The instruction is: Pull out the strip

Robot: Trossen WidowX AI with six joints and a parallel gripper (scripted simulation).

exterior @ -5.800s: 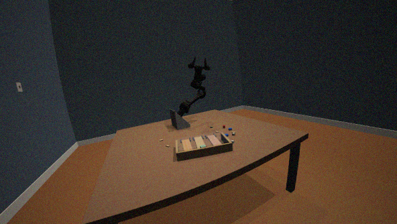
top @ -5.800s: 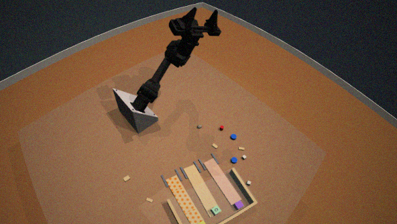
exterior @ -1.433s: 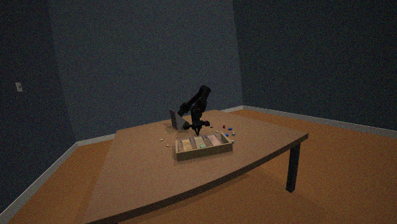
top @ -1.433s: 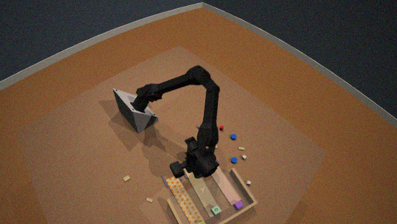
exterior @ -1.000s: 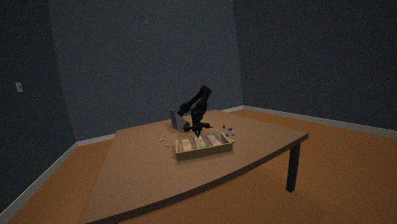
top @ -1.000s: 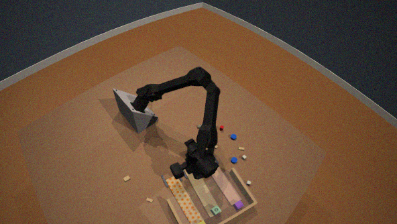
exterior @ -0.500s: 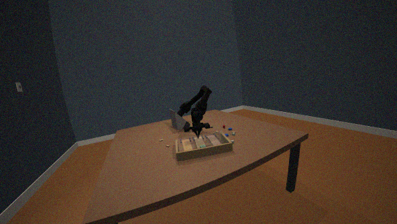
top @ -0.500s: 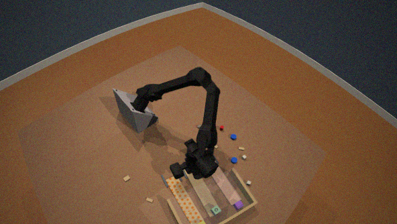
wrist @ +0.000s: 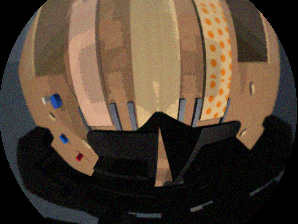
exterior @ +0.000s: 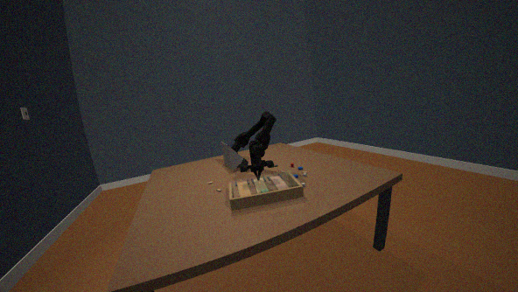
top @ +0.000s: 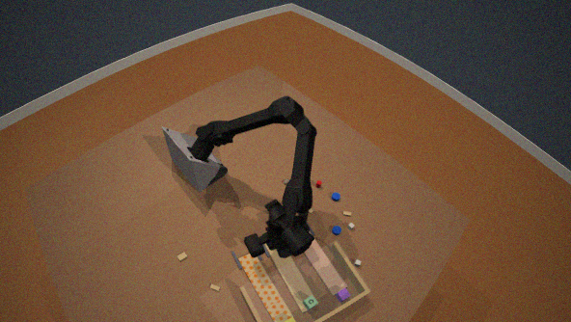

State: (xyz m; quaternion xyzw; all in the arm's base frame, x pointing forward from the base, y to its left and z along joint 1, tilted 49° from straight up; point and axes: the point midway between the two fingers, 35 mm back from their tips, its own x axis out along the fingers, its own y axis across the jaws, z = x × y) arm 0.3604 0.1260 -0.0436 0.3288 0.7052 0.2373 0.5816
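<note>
Right now the tan strip is 100 mm ahead of my gripper tip and 20 mm to the right of it. Also, from my gripper tip: grey pebble: 190 mm to the left, 170 mm behind; then red peg: 270 mm to the left, 100 mm behind, 10 mm above; then green labelled cube: 210 mm ahead, 40 mm to the right, 10 mm above.
</note>
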